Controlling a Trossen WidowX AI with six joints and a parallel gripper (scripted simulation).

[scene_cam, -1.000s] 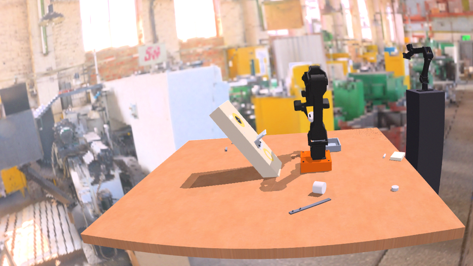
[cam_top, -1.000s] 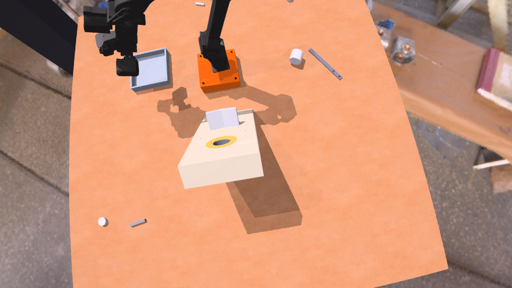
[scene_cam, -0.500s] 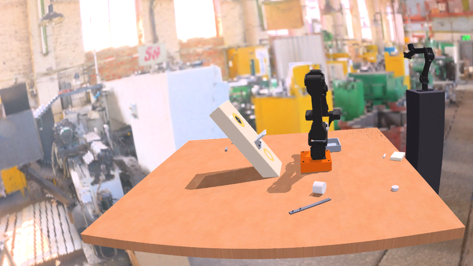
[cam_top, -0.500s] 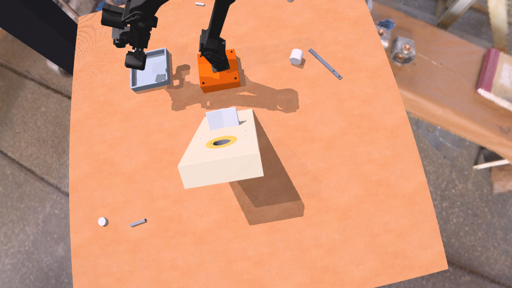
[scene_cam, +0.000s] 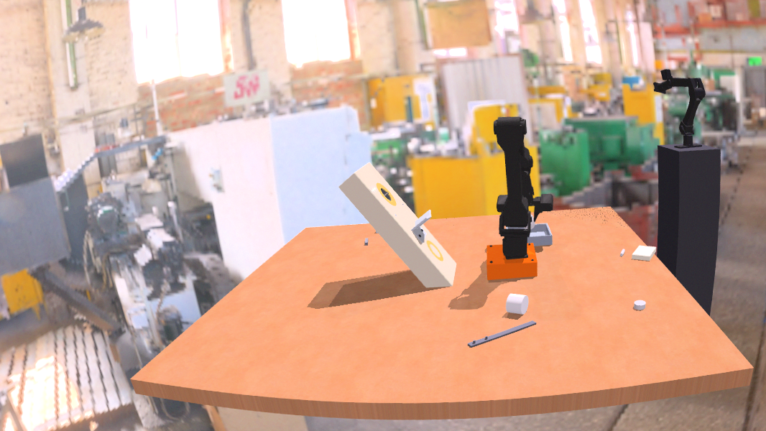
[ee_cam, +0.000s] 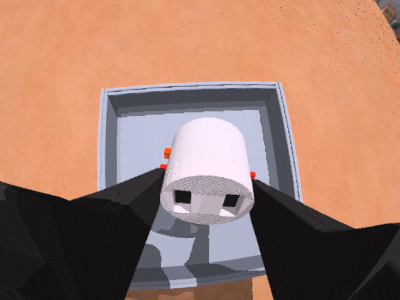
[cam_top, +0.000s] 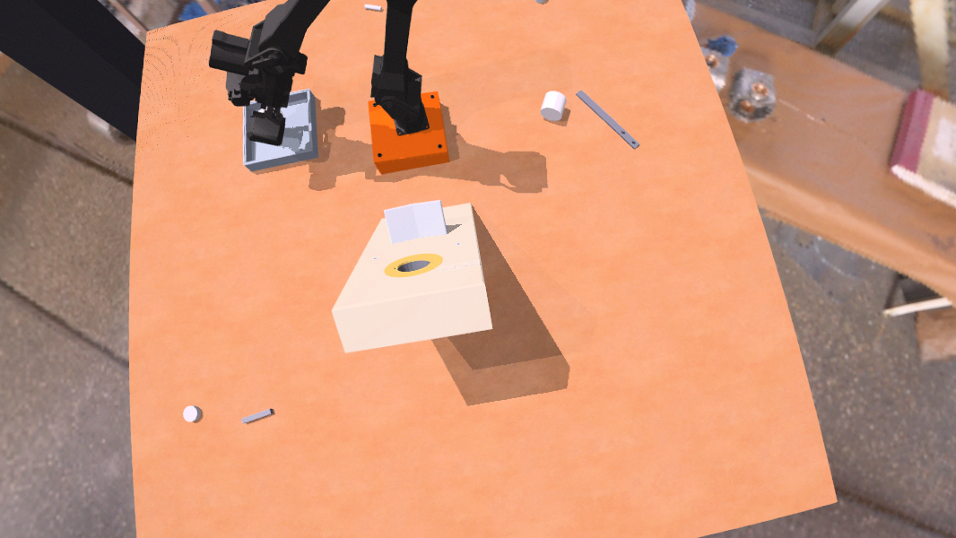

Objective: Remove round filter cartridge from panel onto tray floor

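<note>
Right now the white round filter cartridge is right at my gripper tip. Also, from my gripper tip: cream service panel: 40 cm ahead, 24 cm to the left, 10 cm above; white bracket: 35 cm ahead, 25 cm to the left, 8 cm above; grey tray: 5 cm below.
</note>
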